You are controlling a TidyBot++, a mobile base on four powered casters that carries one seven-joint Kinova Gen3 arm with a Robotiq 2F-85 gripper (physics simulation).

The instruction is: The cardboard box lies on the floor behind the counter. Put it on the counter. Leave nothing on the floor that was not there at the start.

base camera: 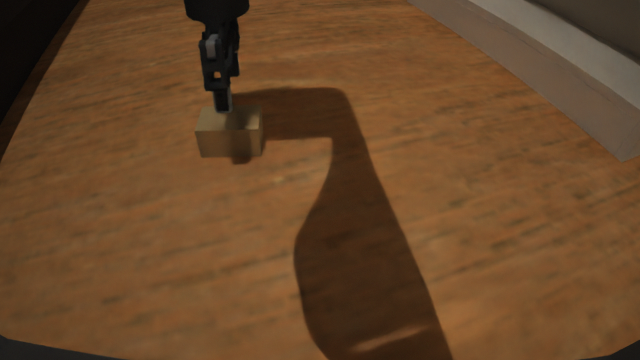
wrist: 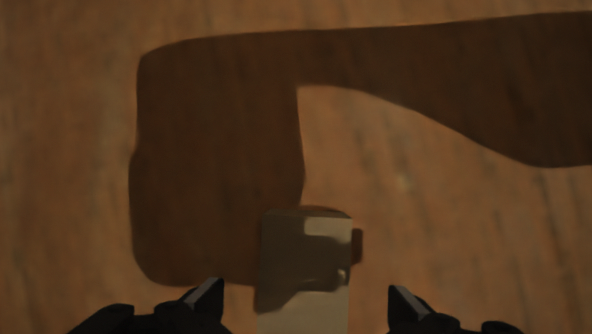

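Note:
The cardboard box is a small tan block lying flat on the wooden floor. My gripper is open and points down. In the base camera view its fingertips appear at the box's top. In the wrist view one fingertip stands on each side of the box, with a gap on both sides, and the box's lower end is cut off by the view's edge. The fingers' exact height over the box is hard to tell. The counter cannot be made out for certain in either view.
A pale baseboard-like ledge runs along the right of the base camera view and ends in a corner. A dark vertical surface stands along the left. The arm's shadow falls across the floor and partly over the box.

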